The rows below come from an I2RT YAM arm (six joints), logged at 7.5 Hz.
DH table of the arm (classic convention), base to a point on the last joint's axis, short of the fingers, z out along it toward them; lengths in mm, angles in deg. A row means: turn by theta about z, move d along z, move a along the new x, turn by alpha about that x. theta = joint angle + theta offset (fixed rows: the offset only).
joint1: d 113.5  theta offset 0  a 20  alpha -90
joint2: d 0  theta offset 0  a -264  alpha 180
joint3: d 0  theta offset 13.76  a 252.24  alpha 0
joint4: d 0  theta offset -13.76  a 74  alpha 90
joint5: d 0  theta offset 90  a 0  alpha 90
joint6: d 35.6  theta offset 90  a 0  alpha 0
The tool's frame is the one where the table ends.
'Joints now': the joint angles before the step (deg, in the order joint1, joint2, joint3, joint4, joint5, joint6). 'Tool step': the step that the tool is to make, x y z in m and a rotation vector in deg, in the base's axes. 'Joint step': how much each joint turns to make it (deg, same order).
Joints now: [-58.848 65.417 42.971 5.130 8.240 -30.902]
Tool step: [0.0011 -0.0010 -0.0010 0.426 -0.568 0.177]
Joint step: [0.047 0.409 0.069 0.179 -0.335 0.642]
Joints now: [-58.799 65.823 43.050 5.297 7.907 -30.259]
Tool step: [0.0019 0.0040 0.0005 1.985 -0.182 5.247]
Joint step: [0.096 -0.589 0.455 -2.603 -5.262 -0.490]
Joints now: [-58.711 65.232 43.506 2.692 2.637 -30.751]
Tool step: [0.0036 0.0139 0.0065 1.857 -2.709 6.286]
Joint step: [1.552 -2.704 0.091 -2.926 -5.548 1.551]
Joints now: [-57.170 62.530 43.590 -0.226 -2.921 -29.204]
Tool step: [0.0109 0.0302 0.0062 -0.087 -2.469 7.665]
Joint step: [5.892 -4.925 -1.607 -1.713 -2.298 1.296]
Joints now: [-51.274 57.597 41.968 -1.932 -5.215 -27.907]
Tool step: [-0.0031 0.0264 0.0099 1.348 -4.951 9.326]
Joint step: [2.499 -5.971 -1.216 -2.192 -7.862 2.587]
